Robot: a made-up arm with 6 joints.
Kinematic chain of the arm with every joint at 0, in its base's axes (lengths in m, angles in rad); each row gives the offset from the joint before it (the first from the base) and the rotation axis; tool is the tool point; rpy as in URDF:
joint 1: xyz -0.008 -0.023 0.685 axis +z
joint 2: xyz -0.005 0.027 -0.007 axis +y
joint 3: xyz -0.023 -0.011 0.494 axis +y
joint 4: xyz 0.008 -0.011 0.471 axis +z
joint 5: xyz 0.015 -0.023 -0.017 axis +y
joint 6: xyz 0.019 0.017 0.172 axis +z
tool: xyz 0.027 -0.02 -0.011 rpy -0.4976 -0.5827 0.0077
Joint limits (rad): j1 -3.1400..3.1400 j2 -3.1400..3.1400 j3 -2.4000..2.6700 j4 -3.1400..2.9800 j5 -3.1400..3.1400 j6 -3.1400..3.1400
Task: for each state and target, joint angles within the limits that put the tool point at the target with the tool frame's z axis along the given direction. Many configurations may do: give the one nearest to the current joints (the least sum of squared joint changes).
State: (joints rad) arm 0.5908 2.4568 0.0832 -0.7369 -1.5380 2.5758
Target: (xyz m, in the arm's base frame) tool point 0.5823 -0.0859 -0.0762 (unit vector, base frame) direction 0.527 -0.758 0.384
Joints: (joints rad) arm -0.1666 2.6059 0.0701 -0.0256 -1.6727 2.3736
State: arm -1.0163 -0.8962 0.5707 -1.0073 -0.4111 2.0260
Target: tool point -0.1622 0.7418 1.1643 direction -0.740 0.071 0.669
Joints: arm -1.3499 -1.6439 1.0690 -0.2479 0.1667 2.6702
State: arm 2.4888 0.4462 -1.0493 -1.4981 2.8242 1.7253
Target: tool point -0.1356 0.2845 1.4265 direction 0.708 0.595 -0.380
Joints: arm 2.1000 0.6518 -0.8367 -0.6702 2.3404 2.1183
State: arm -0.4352 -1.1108 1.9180 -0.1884 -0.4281 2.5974
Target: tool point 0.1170 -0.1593 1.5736 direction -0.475 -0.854 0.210
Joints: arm -0.5560 -0.3176 1.1779 0.7265 -1.0580 2.0205
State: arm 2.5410 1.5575 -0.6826 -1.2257 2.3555 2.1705
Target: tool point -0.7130 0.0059 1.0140 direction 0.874 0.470 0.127
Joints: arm 3.1400 1.2303 -0.3063 -1.6061 2.8564 1.8869
